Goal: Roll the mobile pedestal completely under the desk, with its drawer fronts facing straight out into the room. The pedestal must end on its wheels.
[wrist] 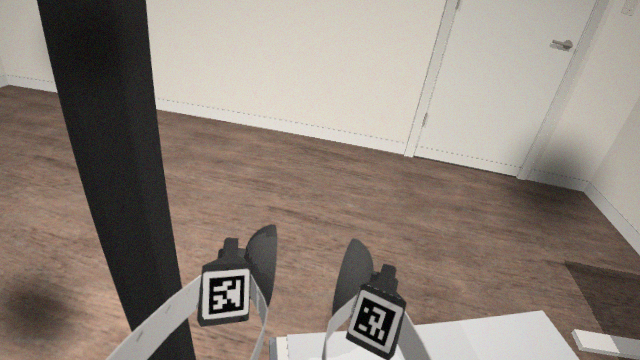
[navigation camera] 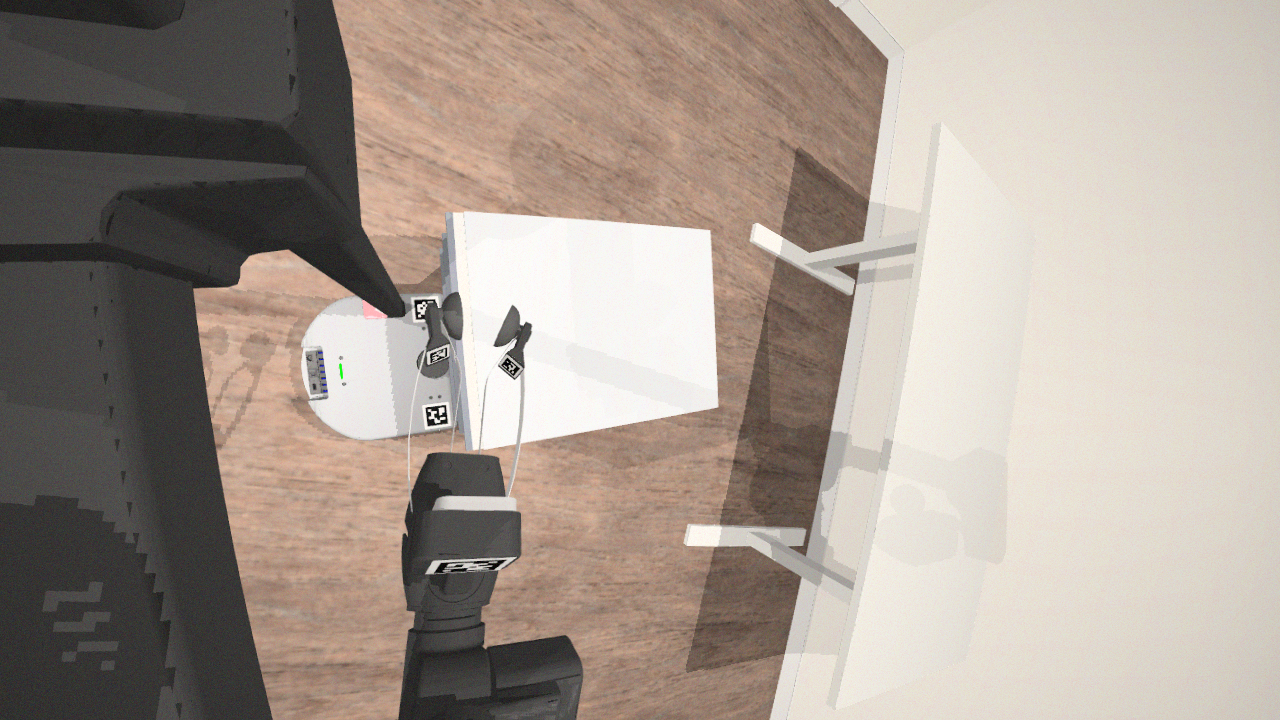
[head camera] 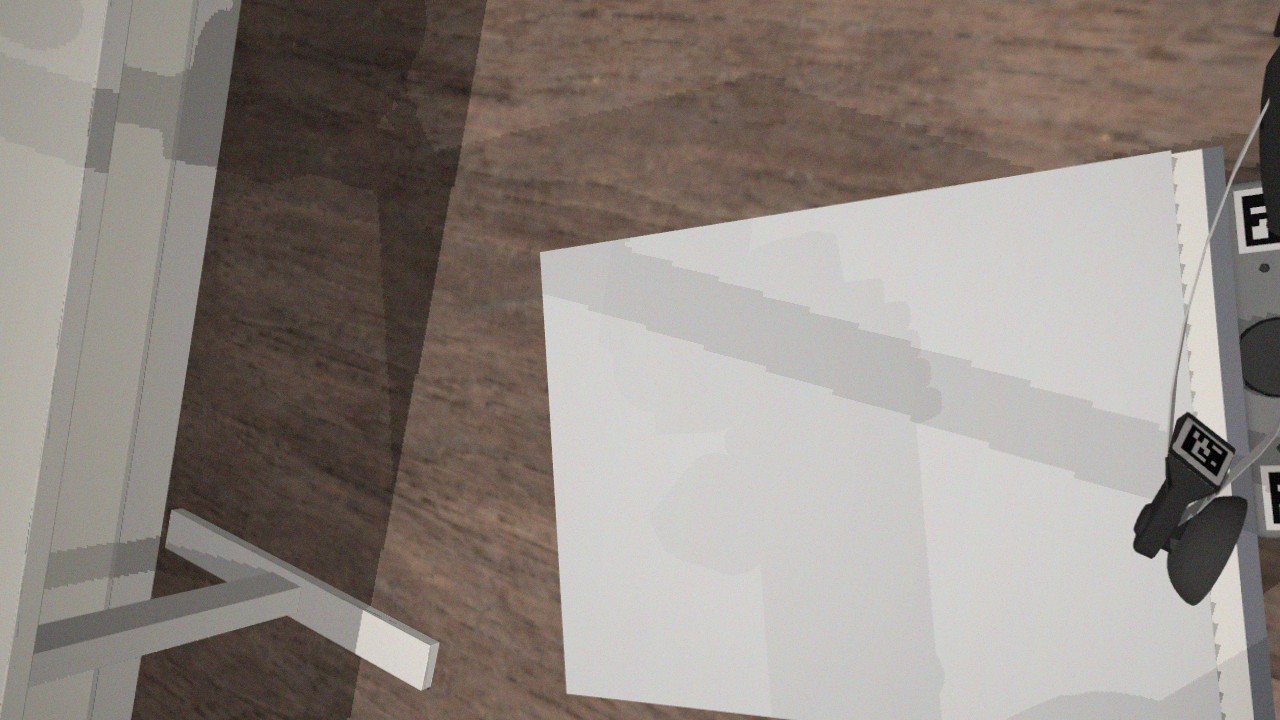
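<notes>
The white pedestal [head camera: 805, 617] [navigation camera: 617, 286] [wrist: 480, 335] is seen from above, its top level. It stands on the floor outside the desk. Its blue-grey front edge faces my base and lies close against it in the navigation view; the drawer fronts and wheels are hidden. The white desk [head camera: 71, 268] [navigation camera: 957, 358] stands along the wall beyond the pedestal's opposite end, with floor between them and the desk slightly angled to the pedestal. My gripper [navigation camera: 479, 320] [wrist: 309, 259] is open, its two fingers apart over the pedestal's front edge, holding nothing. Part of it shows in the head view.
My base [navigation camera: 366, 385] is at the pedestal's front end. My wrist [navigation camera: 460, 537] is beside the pedestal. Two desk feet [navigation camera: 742, 535] [navigation camera: 801, 257] jut toward the pedestal; one foot [head camera: 393, 649] shows in the head view. The mast [wrist: 115, 150] and a door [wrist: 500, 85] show in the wrist view.
</notes>
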